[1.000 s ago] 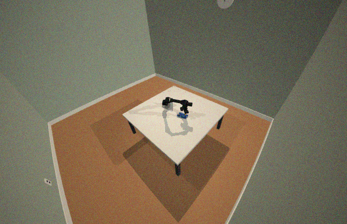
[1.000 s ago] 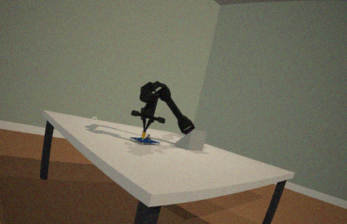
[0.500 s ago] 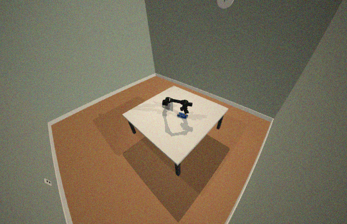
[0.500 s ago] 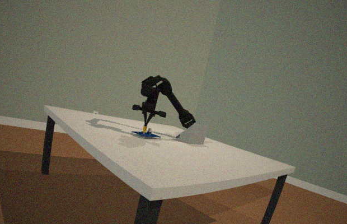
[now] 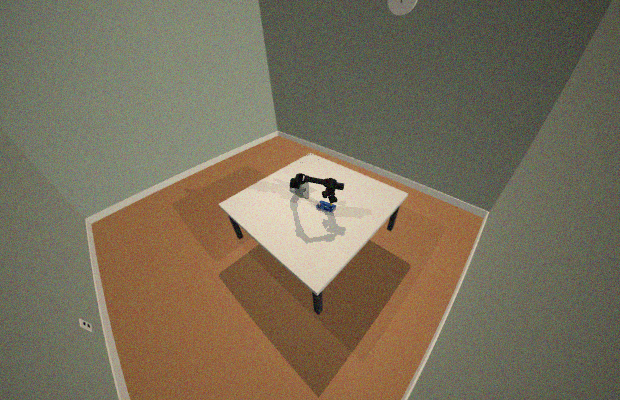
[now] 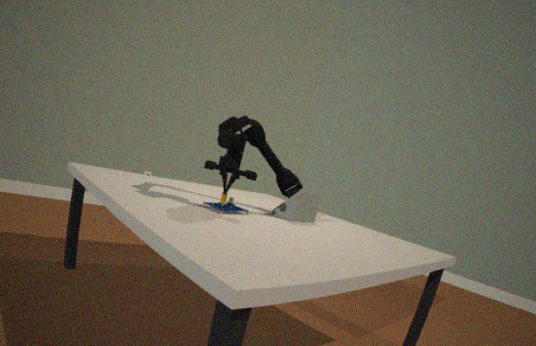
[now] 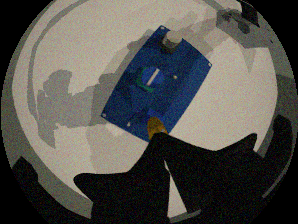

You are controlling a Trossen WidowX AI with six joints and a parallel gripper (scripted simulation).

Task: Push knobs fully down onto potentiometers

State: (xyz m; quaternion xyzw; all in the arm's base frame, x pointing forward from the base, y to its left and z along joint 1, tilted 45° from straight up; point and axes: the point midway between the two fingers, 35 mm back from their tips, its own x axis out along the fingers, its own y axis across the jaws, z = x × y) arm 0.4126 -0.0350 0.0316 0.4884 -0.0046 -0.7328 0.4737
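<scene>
The yellow knob lies 1 cm below my gripper tip.
</scene>
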